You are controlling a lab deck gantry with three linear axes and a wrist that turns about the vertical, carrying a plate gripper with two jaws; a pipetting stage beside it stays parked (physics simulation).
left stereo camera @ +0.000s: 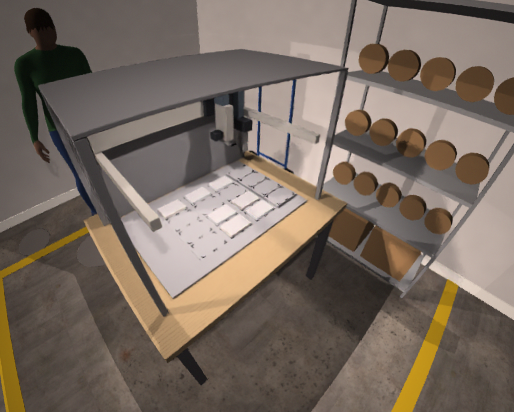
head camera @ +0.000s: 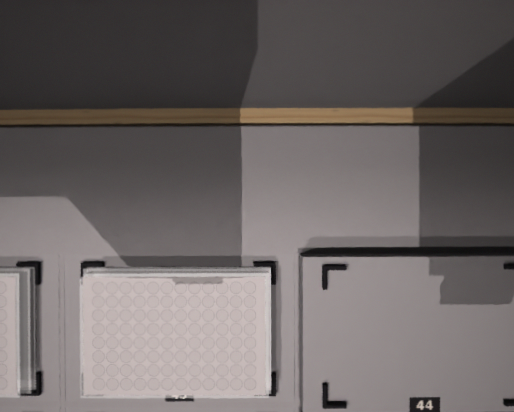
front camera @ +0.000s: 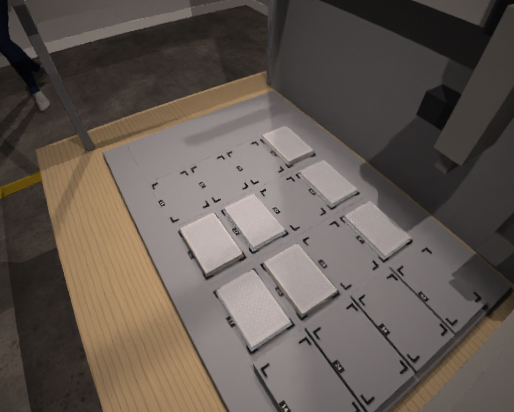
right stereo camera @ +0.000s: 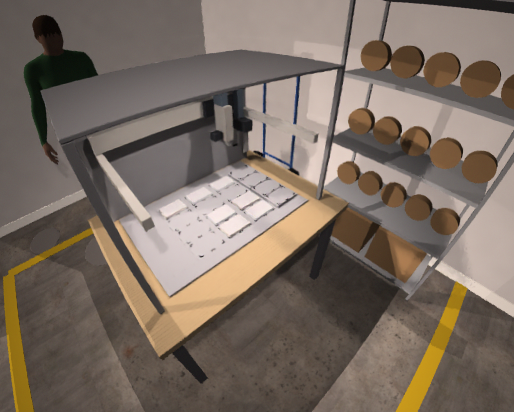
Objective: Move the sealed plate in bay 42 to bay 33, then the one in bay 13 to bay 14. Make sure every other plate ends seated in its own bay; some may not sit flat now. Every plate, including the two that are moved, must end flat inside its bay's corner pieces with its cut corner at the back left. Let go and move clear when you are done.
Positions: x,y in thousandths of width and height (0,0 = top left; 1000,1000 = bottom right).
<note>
In view: a bay 13 (front camera: 555,812), a back wall (head camera: 120,149) and a bay 44 (head camera: 795,788).
The back wall shows as well in the left stereo camera view (left stereo camera: 304,399) and in the right stereo camera view (right stereo camera: 297,407). The bay 44 is seen too in the front camera view (front camera: 878,722).
</note>
